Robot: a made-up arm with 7 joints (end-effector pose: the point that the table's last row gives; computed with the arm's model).
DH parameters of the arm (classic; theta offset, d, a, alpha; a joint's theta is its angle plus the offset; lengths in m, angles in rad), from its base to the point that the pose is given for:
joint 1: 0 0.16 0.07 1.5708
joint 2: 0 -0.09 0.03 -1.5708
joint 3: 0 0.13 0.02 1.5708
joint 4: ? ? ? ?
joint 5: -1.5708 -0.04 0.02 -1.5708
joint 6: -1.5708 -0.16 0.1 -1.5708
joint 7: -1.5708 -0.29 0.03 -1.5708
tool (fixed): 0 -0.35 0 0
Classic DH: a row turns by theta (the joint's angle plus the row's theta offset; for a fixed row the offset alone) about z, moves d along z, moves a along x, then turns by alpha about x.
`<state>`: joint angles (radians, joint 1 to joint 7).
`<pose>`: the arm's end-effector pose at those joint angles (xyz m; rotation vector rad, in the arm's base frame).
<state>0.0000 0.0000 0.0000 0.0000 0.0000 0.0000 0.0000</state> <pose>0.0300 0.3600 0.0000 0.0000 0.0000 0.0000</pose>
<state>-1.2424 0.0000 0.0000 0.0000 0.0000 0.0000 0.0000</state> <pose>0.3504 0.0877 0.0000 0.0000 0.0000 -1.2424</pose>
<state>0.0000 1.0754 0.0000 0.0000 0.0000 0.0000 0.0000</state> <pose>0.1918 0.3600 0.0487 0.0000 -1.0754 0.0000</pose>
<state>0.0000 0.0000 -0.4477 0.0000 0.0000 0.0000 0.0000</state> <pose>0.1538 0.3637 0.0000 0.0000 0.0000 -0.4477</pose>
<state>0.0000 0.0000 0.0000 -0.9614 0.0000 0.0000 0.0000</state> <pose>-0.1693 0.3600 0.1978 0.0000 0.9614 0.0000</pose>
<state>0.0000 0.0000 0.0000 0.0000 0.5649 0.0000 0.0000</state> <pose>-0.0943 0.2485 0.0000 0.0000 0.0000 0.5649</pose>
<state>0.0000 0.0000 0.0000 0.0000 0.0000 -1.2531 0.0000</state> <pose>0.0300 -0.0769 -0.1036 -1.2531 0.0000 0.0000</pose>
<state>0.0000 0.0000 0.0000 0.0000 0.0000 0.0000 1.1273</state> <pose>0.3290 0.3600 0.2269 0.0000 -1.1273 0.0000</pose>
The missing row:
joint 4: 0 0 0.04 -1.5708
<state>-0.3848 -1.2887 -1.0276 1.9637 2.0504 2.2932 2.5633</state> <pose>0.7806 -0.0045 0.1458 0.0393 -0.8162 -0.6532</pose>
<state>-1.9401 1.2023 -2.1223 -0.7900 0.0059 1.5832 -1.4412</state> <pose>0.3926 0.3871 0.4384 0.2728 -2.3354 0.2578</pose>
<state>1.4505 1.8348 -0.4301 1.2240 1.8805 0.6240 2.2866</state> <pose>-0.3270 -0.0867 -0.1755 -0.6391 1.2953 -0.4792</pose>
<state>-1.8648 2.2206 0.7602 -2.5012 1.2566 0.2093 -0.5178</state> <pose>0.2172 0.4609 0.0990 0.7659 0.8880 -1.0667</pose>
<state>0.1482 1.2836 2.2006 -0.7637 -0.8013 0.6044 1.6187</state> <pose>-0.1546 0.4057 0.0386 0.0233 -2.0676 1.6297</pose>
